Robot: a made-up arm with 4 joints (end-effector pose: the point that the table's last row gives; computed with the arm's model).
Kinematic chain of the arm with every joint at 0, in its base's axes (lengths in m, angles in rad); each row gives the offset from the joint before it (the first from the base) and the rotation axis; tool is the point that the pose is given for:
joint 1: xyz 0 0 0.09 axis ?
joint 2: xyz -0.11 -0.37 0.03 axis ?
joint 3: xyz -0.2 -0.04 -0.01 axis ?
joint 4: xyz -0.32 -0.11 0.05 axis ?
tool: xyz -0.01 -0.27 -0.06
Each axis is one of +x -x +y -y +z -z.
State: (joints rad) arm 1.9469 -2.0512 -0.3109 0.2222
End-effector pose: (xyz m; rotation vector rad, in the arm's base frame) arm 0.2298 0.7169 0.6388 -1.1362 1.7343 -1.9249
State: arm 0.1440 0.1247 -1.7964 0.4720
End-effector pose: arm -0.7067 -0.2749 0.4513 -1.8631 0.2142 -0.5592
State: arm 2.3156 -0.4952 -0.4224 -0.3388
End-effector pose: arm -0.4933 0.8041 0.3833 -2.6882 0.3006 -0.0995
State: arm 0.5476 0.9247 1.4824 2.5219
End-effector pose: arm -0.1363 -0.7982 -0.1668 -0.5836 1.6906 1.2255
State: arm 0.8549 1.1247 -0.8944 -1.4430
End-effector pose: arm -0.5859 -0.6004 0.3929 -1.5007 -2.3028 1.2776
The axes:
joint 1: -x
joint 2: -y
joint 3: +x
joint 4: +y

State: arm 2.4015 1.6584 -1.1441 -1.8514
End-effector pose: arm -0.4279 0.0708 0.7767 0.1212 0.5905 -1.8624
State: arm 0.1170 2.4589 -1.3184 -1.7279
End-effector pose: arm 0.0126 -0.5177 -0.3999 1.3689 1.7402 0.4459
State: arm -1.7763 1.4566 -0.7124 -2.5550
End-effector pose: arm -0.4724 0.5312 -0.4488 1.5343 2.1036 1.6913
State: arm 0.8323 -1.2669 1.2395 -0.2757
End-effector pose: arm -0.6193 -0.0507 0.7521 0.1945 0.4050 -1.1204
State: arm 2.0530 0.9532 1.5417 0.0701
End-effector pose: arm -0.1013 -0.3684 0.7477 -0.5050 0.2798 0.9226
